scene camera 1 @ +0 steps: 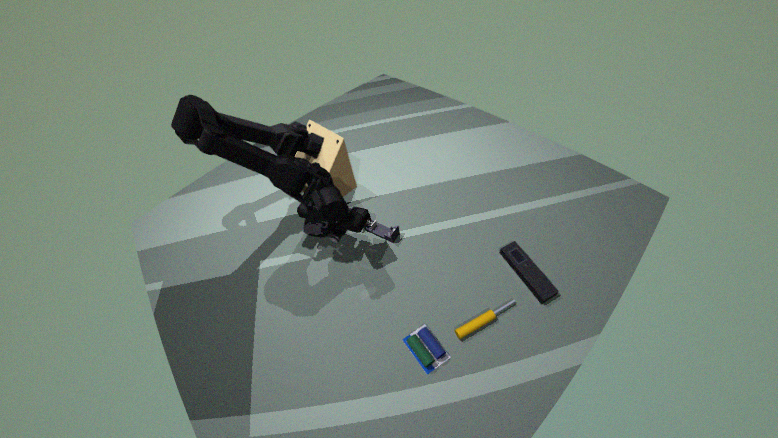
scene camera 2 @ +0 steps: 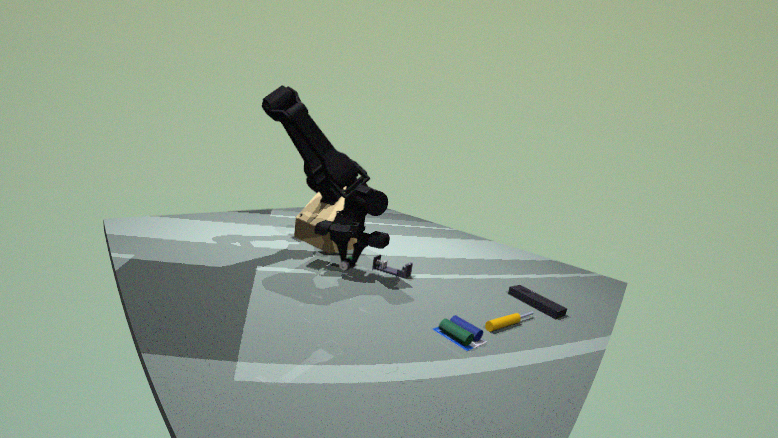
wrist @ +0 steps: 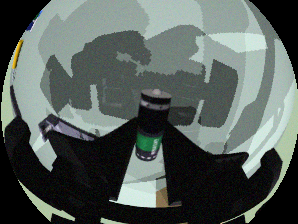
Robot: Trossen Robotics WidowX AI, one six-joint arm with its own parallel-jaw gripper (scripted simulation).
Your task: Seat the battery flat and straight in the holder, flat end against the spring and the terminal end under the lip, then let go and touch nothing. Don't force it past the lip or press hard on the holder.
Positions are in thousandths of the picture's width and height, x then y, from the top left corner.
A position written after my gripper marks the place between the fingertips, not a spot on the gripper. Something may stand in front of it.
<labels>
my gripper: scene camera 1 436,531; scene camera 2 448,606; wrist 505,551
</labels>
